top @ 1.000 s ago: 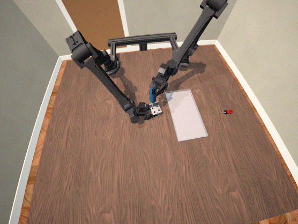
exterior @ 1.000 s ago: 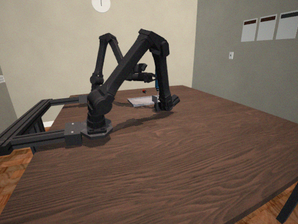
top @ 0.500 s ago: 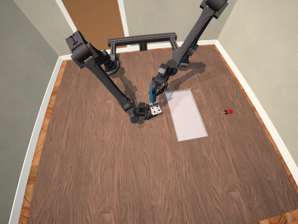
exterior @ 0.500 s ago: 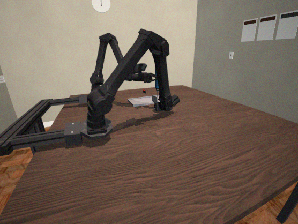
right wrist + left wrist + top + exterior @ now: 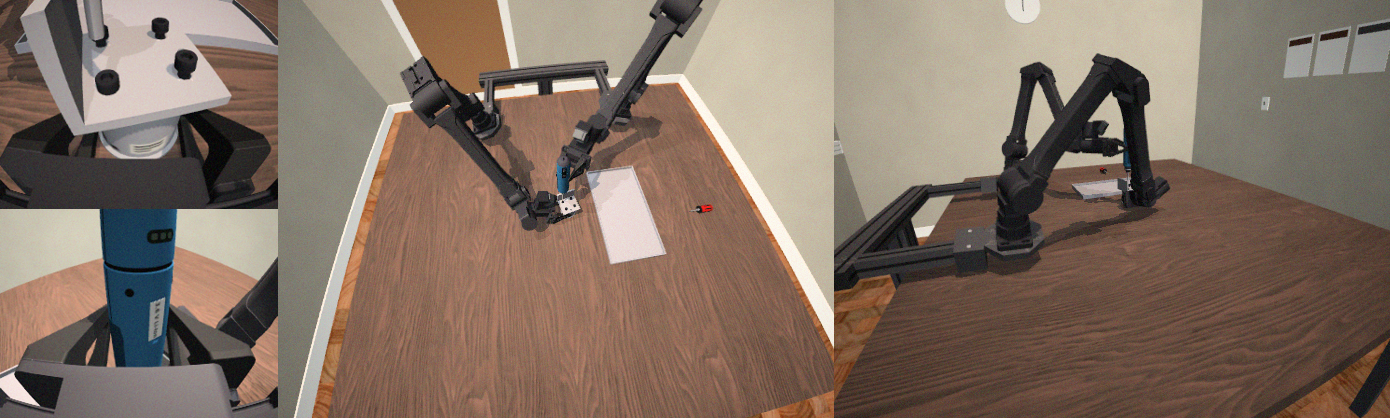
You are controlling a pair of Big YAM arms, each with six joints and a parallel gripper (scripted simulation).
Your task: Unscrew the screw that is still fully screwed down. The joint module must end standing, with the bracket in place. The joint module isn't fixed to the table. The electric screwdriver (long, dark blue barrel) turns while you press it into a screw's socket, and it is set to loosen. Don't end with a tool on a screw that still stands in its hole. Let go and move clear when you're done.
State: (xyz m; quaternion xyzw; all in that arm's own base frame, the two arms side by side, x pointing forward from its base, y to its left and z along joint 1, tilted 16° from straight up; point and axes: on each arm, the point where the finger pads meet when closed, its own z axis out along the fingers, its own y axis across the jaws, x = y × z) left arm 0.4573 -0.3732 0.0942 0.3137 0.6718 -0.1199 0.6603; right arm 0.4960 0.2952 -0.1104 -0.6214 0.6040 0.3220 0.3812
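Right now my right hand is 1 cm below the joint module body. From my right hand the other things lie so: bracket 5 cm above; flat tray 23 cm to the left, 3 cm ahead, 2 cm below; small red-handled screwdriver 57 cm to the left, 7 cm ahead, 1 cm below.
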